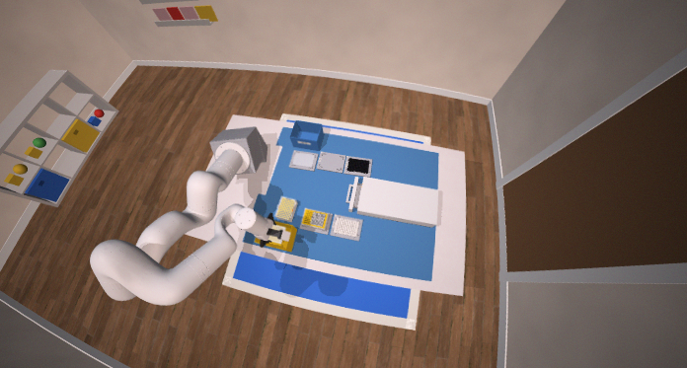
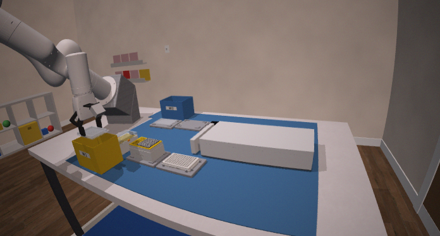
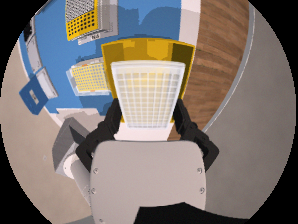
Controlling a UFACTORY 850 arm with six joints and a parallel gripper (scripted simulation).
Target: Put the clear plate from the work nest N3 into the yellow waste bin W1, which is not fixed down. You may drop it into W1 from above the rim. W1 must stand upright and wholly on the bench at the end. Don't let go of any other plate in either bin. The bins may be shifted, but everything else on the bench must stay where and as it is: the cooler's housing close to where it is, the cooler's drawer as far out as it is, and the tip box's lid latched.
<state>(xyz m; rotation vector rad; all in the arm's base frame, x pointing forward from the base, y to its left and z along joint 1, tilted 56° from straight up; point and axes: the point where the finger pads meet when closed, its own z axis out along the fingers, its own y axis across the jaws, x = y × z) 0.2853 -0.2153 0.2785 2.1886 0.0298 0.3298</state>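
My gripper is now 10 mm above the white plate. From my hand the other things lie so: black plate 410 mm ahead, 480 mm to the left, 140 mm below; then yellow-topped tip box 190 mm ahead, 110 mm to the left, 110 mm below; then yellow bin 120 mm below.
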